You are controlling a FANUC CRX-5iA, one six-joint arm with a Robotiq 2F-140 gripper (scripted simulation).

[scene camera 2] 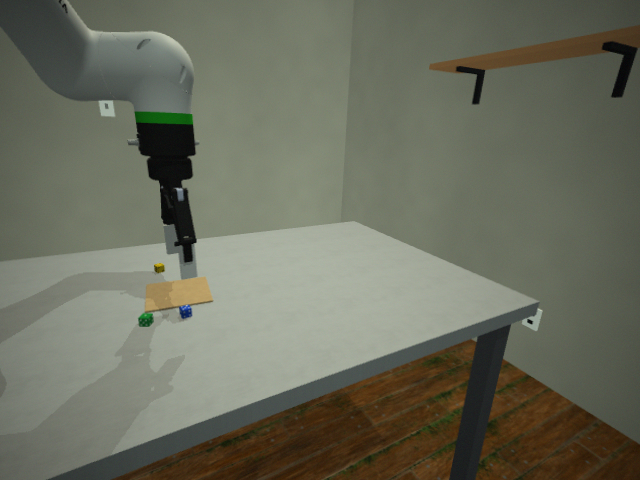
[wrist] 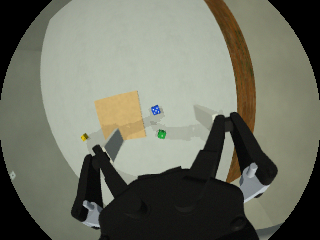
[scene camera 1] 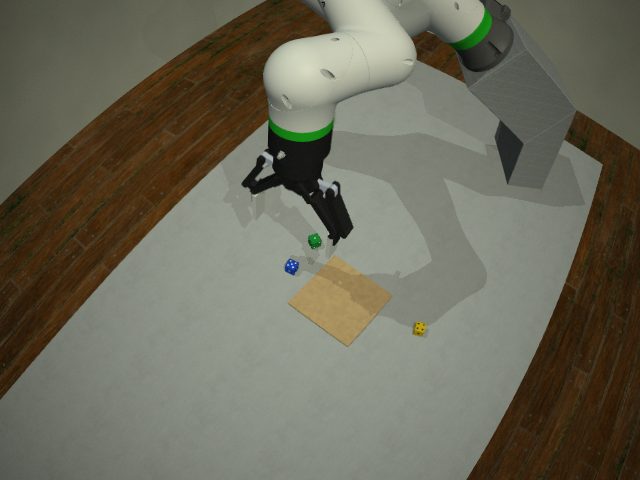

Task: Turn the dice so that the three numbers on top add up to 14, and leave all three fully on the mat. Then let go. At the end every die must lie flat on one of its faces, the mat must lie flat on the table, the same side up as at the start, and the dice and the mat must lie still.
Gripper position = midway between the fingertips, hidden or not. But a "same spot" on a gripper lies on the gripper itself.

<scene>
my gripper: scene camera 2 180,264; wrist; scene camera 1
tan mat: scene camera 2; wrist; scene camera 1 339,299
same spot on tan mat: (wrist: 122,111) = (scene camera 2: 188,293)
same spot on my gripper: (scene camera 1: 327,202) = (wrist: 83,193)
</scene>
